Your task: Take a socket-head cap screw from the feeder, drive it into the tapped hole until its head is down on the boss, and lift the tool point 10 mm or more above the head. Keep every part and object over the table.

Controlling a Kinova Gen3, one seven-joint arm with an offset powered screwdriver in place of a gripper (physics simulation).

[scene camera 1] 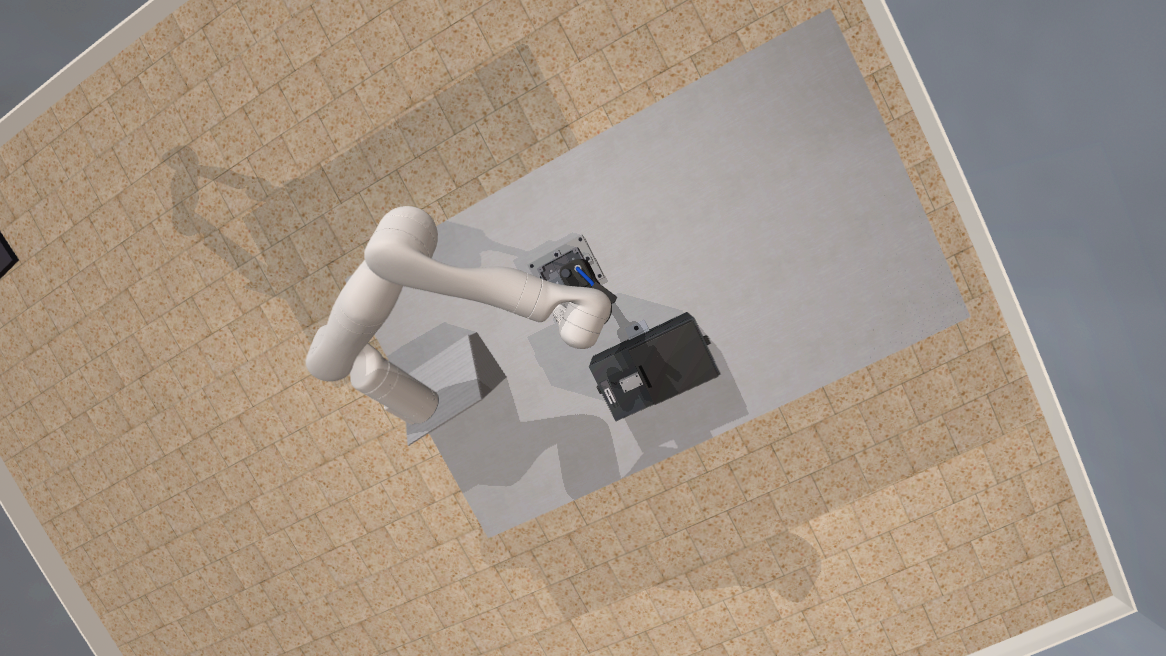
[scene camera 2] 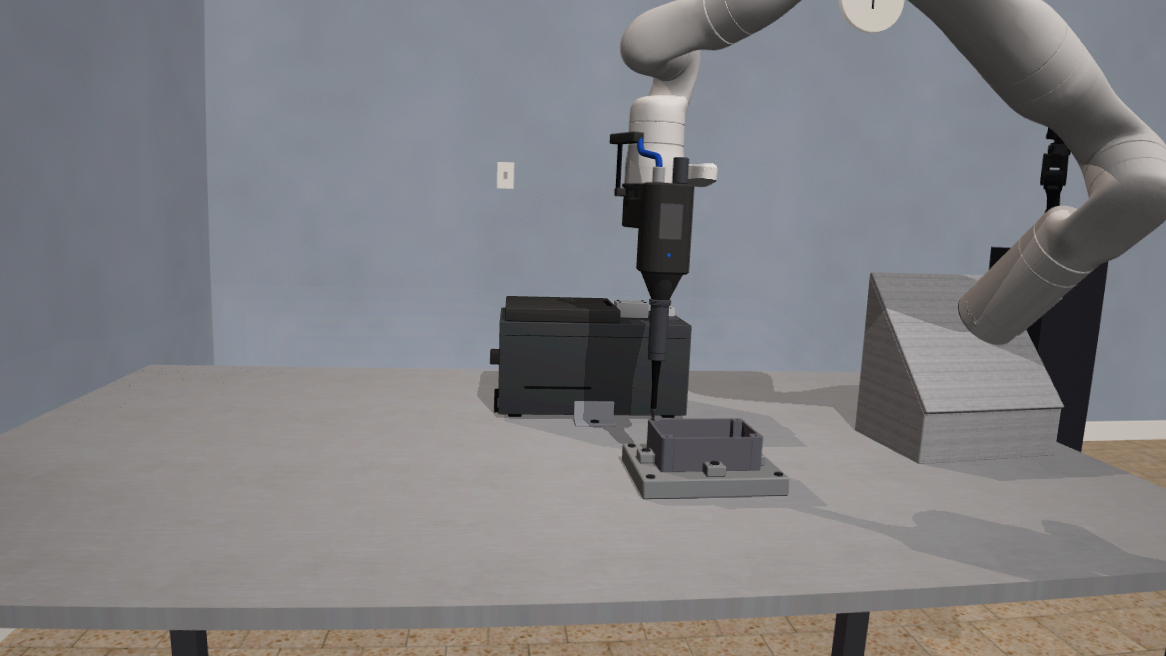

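Note:
My screwdriver (scene camera 2: 653, 416) points straight down, its thin dark bit at the back left corner of the open grey box-shaped housing (scene camera 2: 709, 453), about level with the rim. A tiny piece shows at the bit's end; whether it is a screw is too small to tell. In scene camera 1 the black screwdriver body (scene camera 1: 580, 262) covers much of the housing and hides the bit. The housing sits on a light grey fixture plate (scene camera 1: 597, 265) (scene camera 2: 717, 488) with small clamps. The tapped hole and its boss cannot be made out. The black screw feeder (scene camera 1: 680, 359) (scene camera 2: 554, 367) stands behind the housing in scene camera 2.
A small bent metal bracket (scene camera 2: 593, 412) stands in front of the feeder. A wedge-shaped grey pedestal (scene camera 1: 452, 371) (scene camera 2: 970, 367) carries the arm's base at the right in scene camera 2. The arm (scene camera 1: 464, 281) reaches over the table (scene camera 1: 774, 179) (scene camera 2: 326, 505).

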